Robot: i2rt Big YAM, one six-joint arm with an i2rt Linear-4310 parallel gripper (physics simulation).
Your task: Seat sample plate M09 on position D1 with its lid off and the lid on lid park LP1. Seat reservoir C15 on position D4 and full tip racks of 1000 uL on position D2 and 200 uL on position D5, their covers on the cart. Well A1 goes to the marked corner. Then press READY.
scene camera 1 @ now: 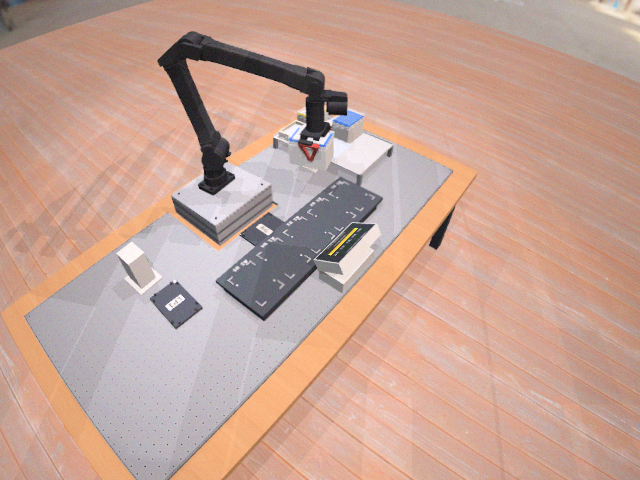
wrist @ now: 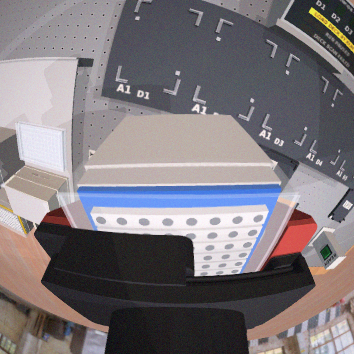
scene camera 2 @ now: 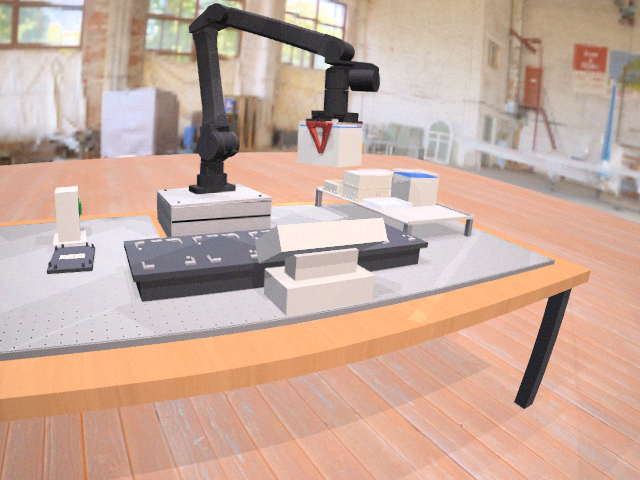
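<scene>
My gripper (scene camera 1: 313, 140) (scene camera 2: 330, 134) (wrist: 180, 225) is shut on a blue-edged tip rack (scene camera 1: 324, 157) (scene camera 2: 348, 147) (wrist: 180, 175), with red fingers on opposite sides. The rack is level, high above the table between cart and arm base. Its round tip tops show; a clear cover seems to surround them. Its volume cannot be read. The dark deck (scene camera 1: 297, 250) (scene camera 2: 180, 250) (wrist: 150, 50) shows bare corner brackets; D1 is nearest the cart. Another blue-topped tip rack (scene camera 1: 348, 121) (scene camera 2: 416, 188) stands on the cart (scene camera 1: 364, 155) (scene camera 2: 434, 212) (wrist: 40, 90). LP1 (scene camera 1: 180, 310) (scene camera 2: 77, 262) lies beside the READY post (scene camera 1: 136, 266) (scene camera 2: 68, 211) (wrist: 327, 250).
The cart also bears a flat pale plate (scene camera 2: 386, 202) (wrist: 42, 145), beige boxes (scene camera 2: 367, 183) (wrist: 35, 192) and a yellow-edged box (wrist: 12, 220). A display console (scene camera 1: 347, 253) (scene camera 2: 330, 237) stands at the deck's front side. A dark labelled pad (scene camera 1: 264, 228) lies between arm base (scene camera 1: 222, 201) and deck.
</scene>
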